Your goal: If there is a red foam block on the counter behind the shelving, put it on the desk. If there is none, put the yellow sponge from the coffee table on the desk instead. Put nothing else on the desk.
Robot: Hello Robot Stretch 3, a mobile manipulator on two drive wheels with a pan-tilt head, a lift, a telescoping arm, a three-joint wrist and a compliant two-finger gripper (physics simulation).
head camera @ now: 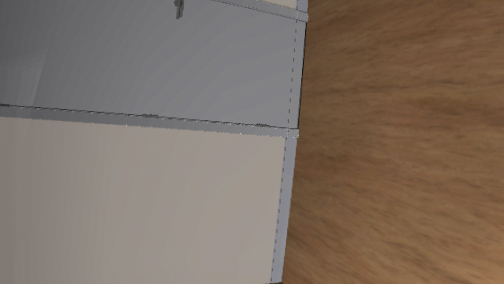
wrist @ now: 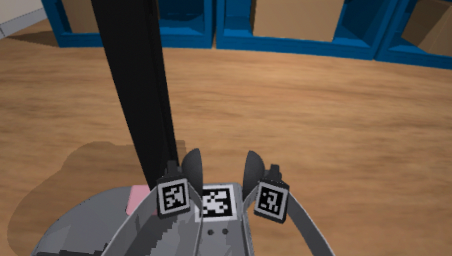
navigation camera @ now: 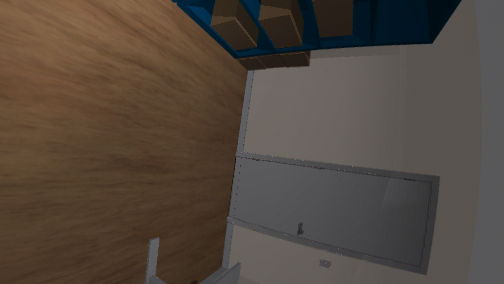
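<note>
My gripper is open, with no object between its fingertips, above the wooden floor in the wrist view. Blue shelving with cardboard boxes in it stands at the top of the navigation and wrist views. The red foam block, the yellow sponge, the counter and the coffee table do not show in these views. Light grey bars stand at the bottom of the navigation view; whether they belong to the desk I cannot tell.
A grey door is set in the beige wall, which meets the floor at a pale skirting. In the wrist view my black mast rises at the left, beside my grey base with a pink patch.
</note>
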